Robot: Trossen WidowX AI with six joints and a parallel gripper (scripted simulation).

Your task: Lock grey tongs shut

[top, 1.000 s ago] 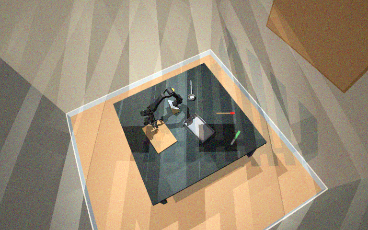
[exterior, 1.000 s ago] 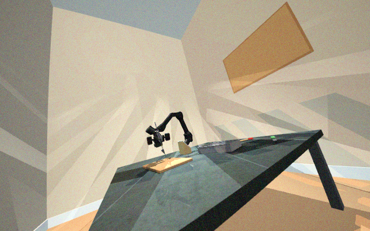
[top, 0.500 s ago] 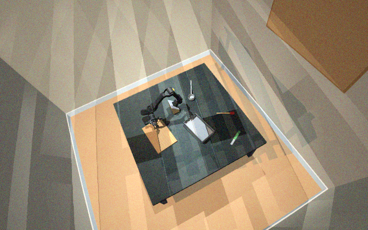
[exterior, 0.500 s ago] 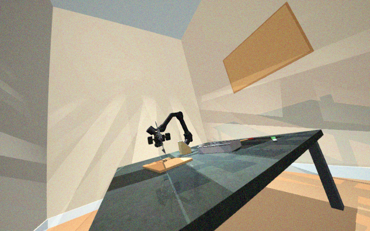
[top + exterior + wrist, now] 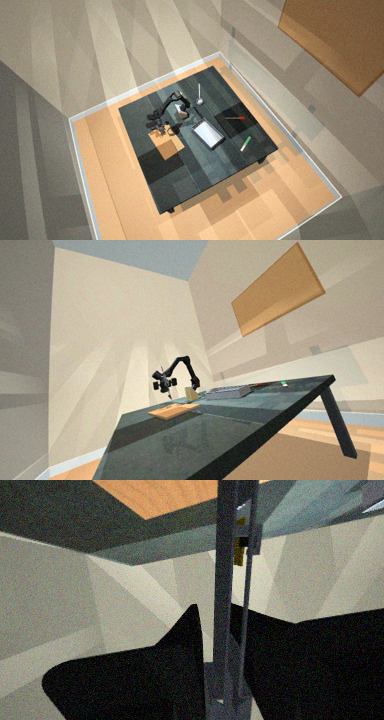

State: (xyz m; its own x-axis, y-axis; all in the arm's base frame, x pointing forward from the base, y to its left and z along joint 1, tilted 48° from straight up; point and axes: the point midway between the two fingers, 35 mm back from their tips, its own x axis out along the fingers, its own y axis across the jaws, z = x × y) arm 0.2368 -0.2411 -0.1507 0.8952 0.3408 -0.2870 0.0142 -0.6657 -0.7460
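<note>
Right now my gripper tip is 160 mm above the wooden board. From my gripper tip the other things lie so: roasting tin (430 mm to the left, 150 mm below, 90 mm ahead).
</note>
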